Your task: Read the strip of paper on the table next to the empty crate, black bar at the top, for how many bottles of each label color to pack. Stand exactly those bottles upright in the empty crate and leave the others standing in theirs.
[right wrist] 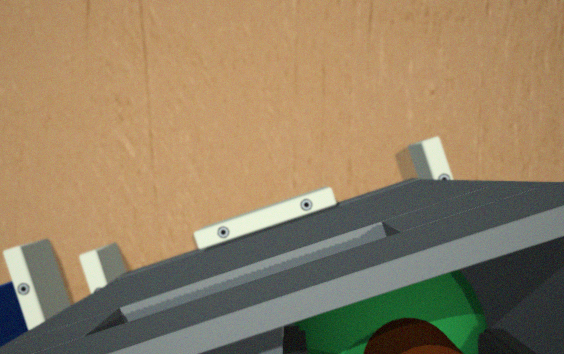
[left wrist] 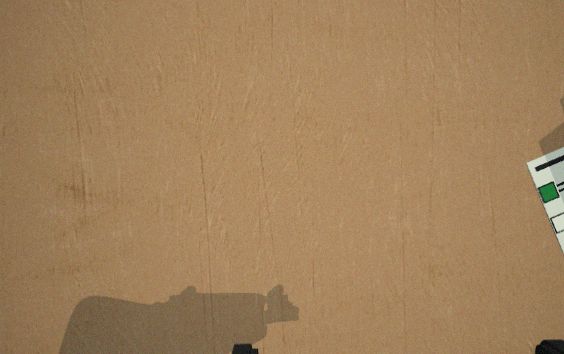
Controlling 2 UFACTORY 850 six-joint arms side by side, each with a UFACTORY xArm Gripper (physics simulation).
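Observation:
The paper strip (left wrist: pixel 550 210) shows in part at the right edge of the left wrist view, with a black bar, a green square with partly cut-off black marks beside it, and a white square; the count cannot be read. My left gripper (left wrist: pixel 397 347) is open and empty above the table. In the right wrist view a green bottle (right wrist: pixel 450 300) with a brown neck stands in the grey crate (right wrist: pixel 350 290); its cap is cut off by the bottom edge. My right gripper (right wrist: pixel 392 337) is open, with its fingers on either side of the bottle. A corner of the blue crate (right wrist: pixel 9 312) shows at lower left.
White blocks with screws stand on the table along the grey crate: a long block (right wrist: pixel 265 217) at its outer wall, a right block (right wrist: pixel 435 157) near its corner, and two at the left, one beside the blue crate. An arm's shadow lies on the table in the left wrist view.

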